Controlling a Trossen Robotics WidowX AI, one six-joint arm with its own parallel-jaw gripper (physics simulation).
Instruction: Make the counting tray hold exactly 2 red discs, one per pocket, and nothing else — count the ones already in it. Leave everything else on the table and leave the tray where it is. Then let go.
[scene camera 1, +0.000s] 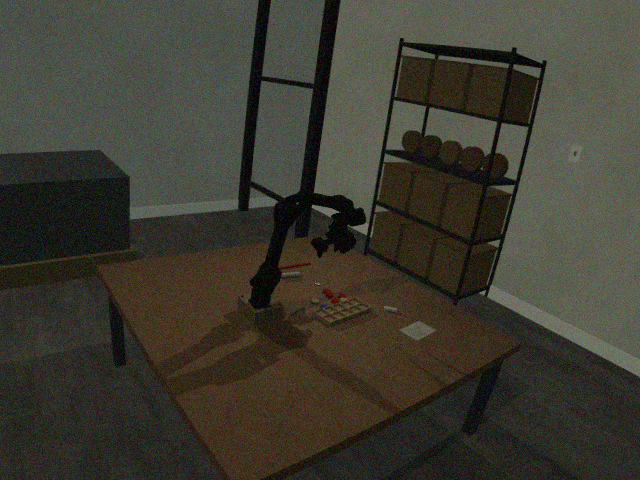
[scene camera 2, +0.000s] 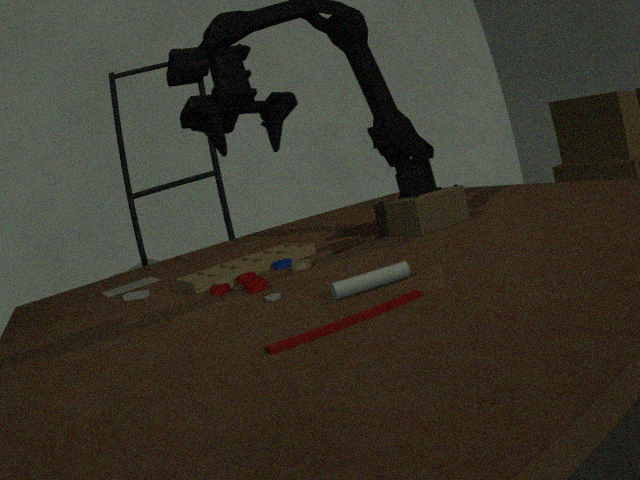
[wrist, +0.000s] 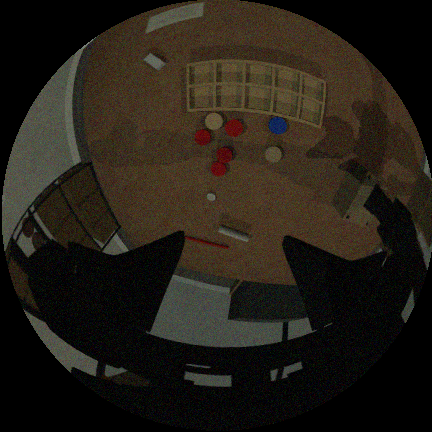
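Observation:
The wooden counting tray (scene camera 1: 326, 323) (scene camera 2: 199, 285) (wrist: 188, 100) lies on the table and has two rows of pockets. In the wrist view no disc shows in its pockets. Several red discs lie on the table beside its long side: one red disc (wrist: 234, 127) close to the tray, one (wrist: 202, 137) to its left, and two touching or nearly touching, a red disc (wrist: 225, 154) and a red disc (wrist: 218, 169). A blue disc (wrist: 278, 125) (scene camera 2: 282, 264) and two pale discs (wrist: 214, 121) (wrist: 273, 154) lie nearby. My gripper (scene camera 2: 250, 152) (wrist: 234, 238) is open and empty, high above the table.
A white cylinder (scene camera 2: 370, 280) (wrist: 234, 233) and a red stick (scene camera 2: 343, 323) (wrist: 207, 242) lie farther from the tray. A small white disc (scene camera 2: 272, 297) (wrist: 211, 197), a white block (scene camera 1: 390, 309) (wrist: 154, 61) and a pale sheet (scene camera 1: 417, 330) (wrist: 175, 17) are also on the table.

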